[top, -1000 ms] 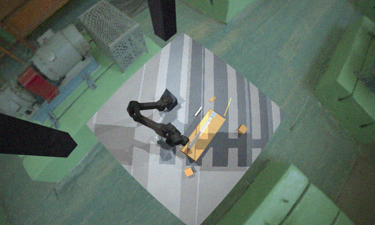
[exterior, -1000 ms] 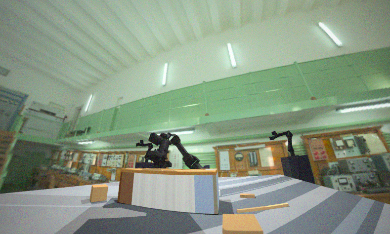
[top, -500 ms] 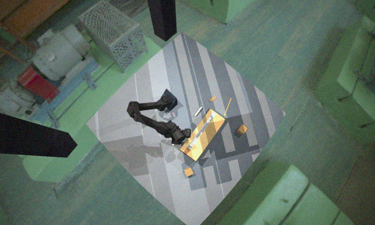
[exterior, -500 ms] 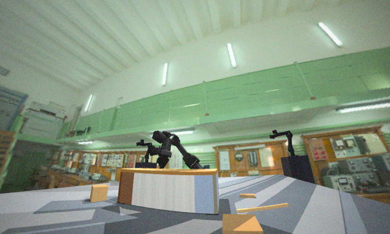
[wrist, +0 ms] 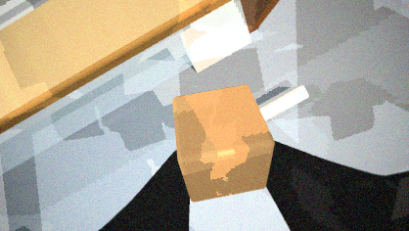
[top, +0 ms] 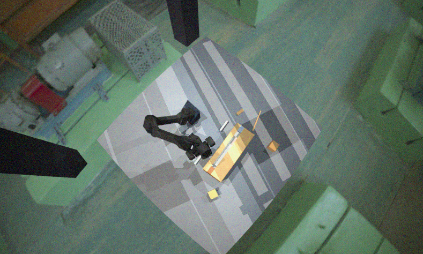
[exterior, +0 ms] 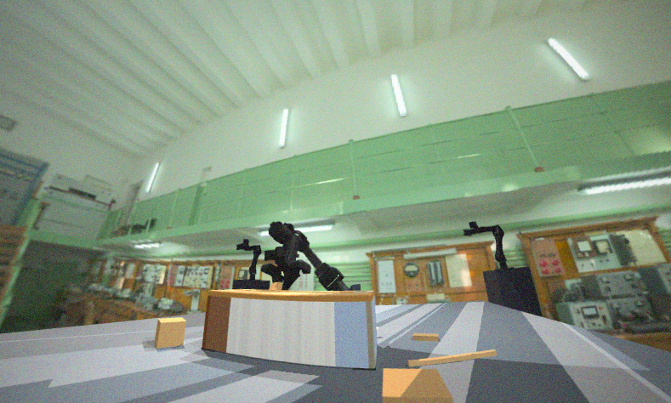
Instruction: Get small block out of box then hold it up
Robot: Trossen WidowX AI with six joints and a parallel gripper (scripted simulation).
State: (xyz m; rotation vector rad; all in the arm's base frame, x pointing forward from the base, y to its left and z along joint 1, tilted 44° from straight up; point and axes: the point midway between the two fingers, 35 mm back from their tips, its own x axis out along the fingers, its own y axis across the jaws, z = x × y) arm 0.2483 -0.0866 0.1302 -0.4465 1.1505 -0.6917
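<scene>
Now: the block 10 mm ahead of my gripper tip and 20 mm above it. Round my gripper tip: clear-fronted box 80 mm ahead, 110 mm to the left, 50 mm below; then thin orange stick 130 mm ahead, 450 mm to the left, 110 mm below; then small flat piece 10 mm behind, 420 mm to the left, 110 mm below.
</scene>
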